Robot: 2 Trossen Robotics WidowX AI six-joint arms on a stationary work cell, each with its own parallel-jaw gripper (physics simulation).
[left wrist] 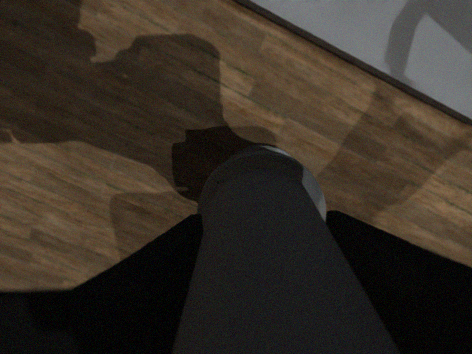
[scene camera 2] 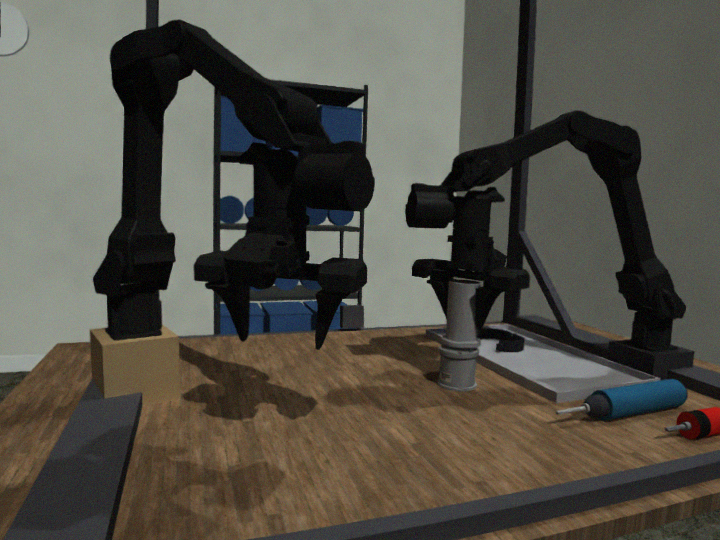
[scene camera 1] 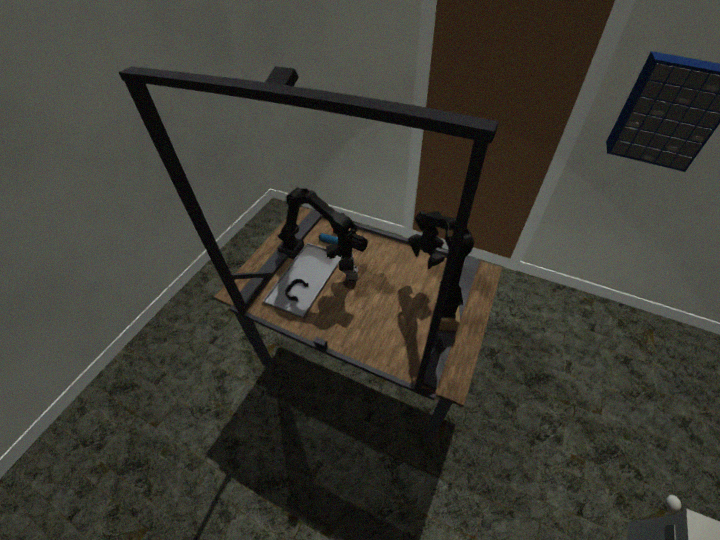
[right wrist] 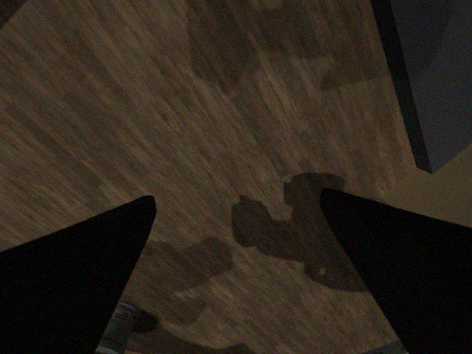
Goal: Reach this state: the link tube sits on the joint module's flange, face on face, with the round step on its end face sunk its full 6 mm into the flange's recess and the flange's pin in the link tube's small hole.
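Frame: origin at the left arm's base, x ahead, y left, z up, level; millimetres.
Where they show: left gripper, fingertip midpoint: point(left wrist: 263, 222) point(scene camera 2: 464, 326); right gripper, fingertip midpoint: point(scene camera 2: 280, 344) point(scene camera 1: 423, 262) point(right wrist: 238, 199); left arm's base at its link origin: point(scene camera 2: 650, 346) point(scene camera 1: 290, 244); right arm's base at its link origin: point(scene camera 2: 133, 332) point(scene camera 1: 447, 311).
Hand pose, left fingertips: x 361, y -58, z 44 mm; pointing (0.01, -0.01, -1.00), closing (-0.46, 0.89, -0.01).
Observation:
Things, the pixels of their top centre, and the offset from my left fingertips. "pt": a spot on its surface instead.
- pale grey link tube at its top centre: point(scene camera 2: 464, 281) dx +7, dy +4, dz +74 mm
- grey joint module at its top centre: point(scene camera 2: 459, 346) point(scene camera 1: 351, 269) dx +17, dy +14, dz -29 mm
- shallow grey tray at its top centre: point(scene camera 2: 526, 350) point(scene camera 1: 305, 276) dx -194, dy -81, dz -77 mm
- black curved piece at a spot on its surface: point(scene camera 2: 510, 342) pt dx -181, dy -115, dz -69 mm
- blue bottle at a spot on its surface: point(scene camera 2: 642, 399) pt dx -159, dy +215, dz -64 mm
- tan block at its top centre: point(scene camera 2: 133, 332) point(scene camera 1: 447, 311) dx +500, dy -67, dz -1 mm
The pale grey link tube point(scene camera 2: 462, 308) point(left wrist: 265, 270) stands nearly upright on top of the grey joint module point(scene camera 2: 457, 372) point(right wrist: 119, 322), which stands on the table. In scene camera 2 their flanges lie close together with a dark seam between them. Whether the faces are flush, and how the step, recess, pin and small hole sit, is hidden. My left gripper point(scene camera 2: 463, 325) point(left wrist: 263, 222) points down and is shut on the link tube, with a finger on each side. My right gripper point(scene camera 1: 423, 259) point(scene camera 2: 280, 342) point(right wrist: 238, 199) is open and empty, above the table and apart from both parts.
A shallow grey tray point(scene camera 1: 322, 261) point(scene camera 2: 558, 363) point(left wrist: 350, 30) lies beside the joint module, with a black curved piece point(scene camera 1: 289, 288) point(scene camera 2: 510, 342) in it. A blue bottle point(scene camera 1: 328, 238) point(scene camera 2: 642, 399) and a red one point(scene camera 2: 700, 424) lie nearby. A tan block point(scene camera 2: 136, 363) is under the right arm.

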